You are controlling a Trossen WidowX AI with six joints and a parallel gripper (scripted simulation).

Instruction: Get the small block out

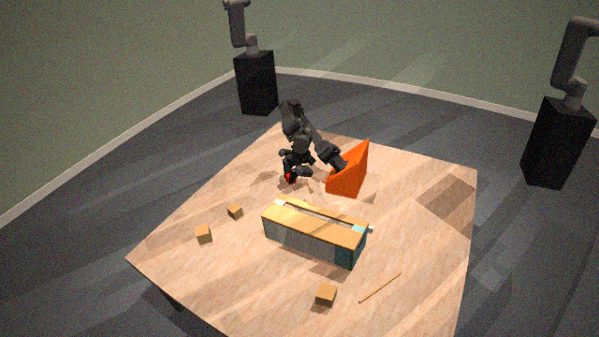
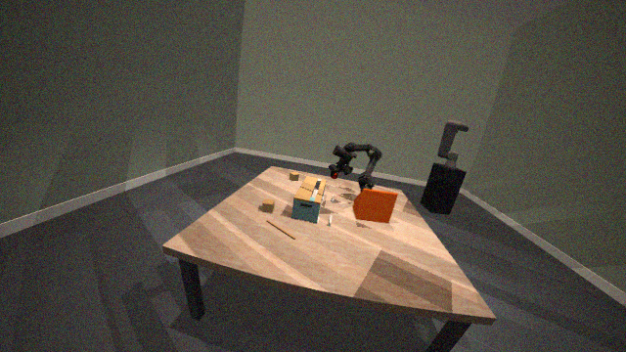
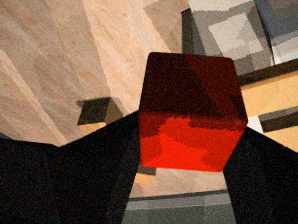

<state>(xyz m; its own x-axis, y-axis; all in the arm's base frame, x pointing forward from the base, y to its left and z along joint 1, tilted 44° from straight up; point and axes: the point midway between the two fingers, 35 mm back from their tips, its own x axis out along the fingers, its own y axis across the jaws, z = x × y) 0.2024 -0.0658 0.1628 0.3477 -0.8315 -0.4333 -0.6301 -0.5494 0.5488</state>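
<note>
My gripper tip is now 10 mm past the red block, 10 mm to the right of it and 10 mm below it. The rest, counted from my gripper tip: thin stick: 270 mm ahead, 460 mm to the left, 170 mm below; long box: 90 mm ahead, 160 mm to the left, 110 mm below.
</note>
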